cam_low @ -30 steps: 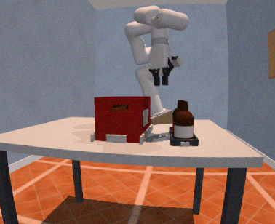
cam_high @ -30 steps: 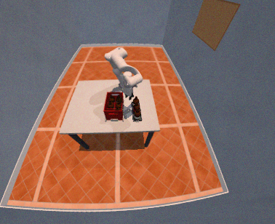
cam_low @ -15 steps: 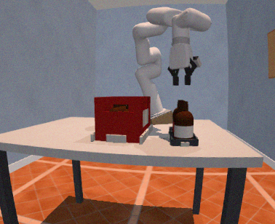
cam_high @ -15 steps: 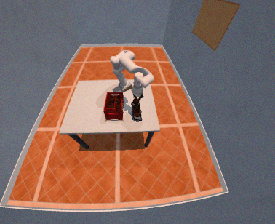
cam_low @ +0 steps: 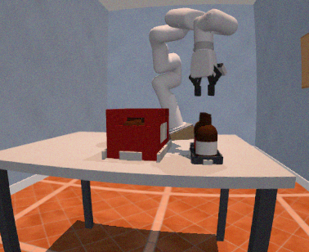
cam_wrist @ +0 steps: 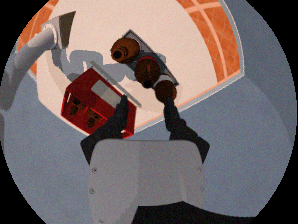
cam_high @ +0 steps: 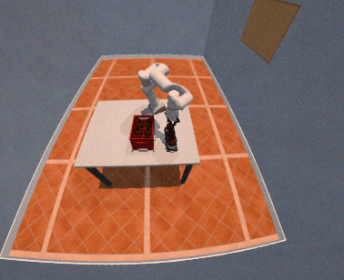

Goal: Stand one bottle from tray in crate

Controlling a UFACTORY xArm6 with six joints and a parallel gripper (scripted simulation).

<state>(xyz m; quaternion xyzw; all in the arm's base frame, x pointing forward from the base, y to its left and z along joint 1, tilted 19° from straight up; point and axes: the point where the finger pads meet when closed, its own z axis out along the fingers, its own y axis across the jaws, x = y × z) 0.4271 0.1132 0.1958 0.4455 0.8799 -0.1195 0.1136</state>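
Now: the brown bottle 160 mm below my hand. Also, from my hand: red crate 240 mm to the right, 160 mm below, 70 mm behind; tray 230 mm below.
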